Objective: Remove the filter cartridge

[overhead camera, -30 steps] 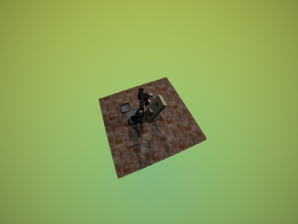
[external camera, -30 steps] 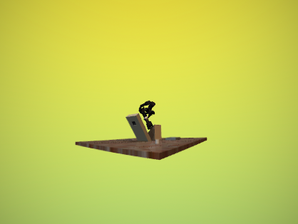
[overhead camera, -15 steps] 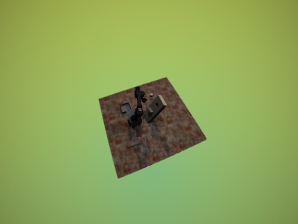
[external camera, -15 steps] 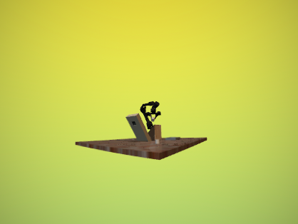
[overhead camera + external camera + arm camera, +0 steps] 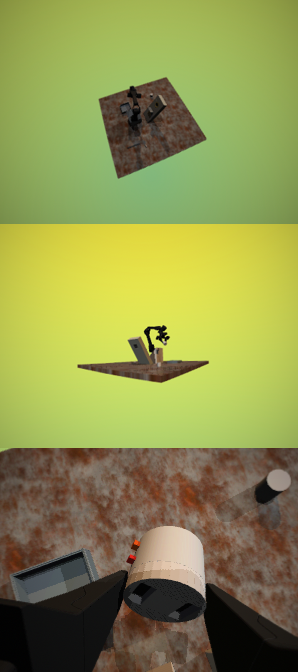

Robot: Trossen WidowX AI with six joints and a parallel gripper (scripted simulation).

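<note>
Now: the grey tray 18 cm behind my gripper tip, 6 cm to the left of it and 25 cm below it. Round my gripper tip: service panel (16 cm ahead, 27 cm to the right, 9 cm below); round filter cartridge (right at my gripper tip).
</note>
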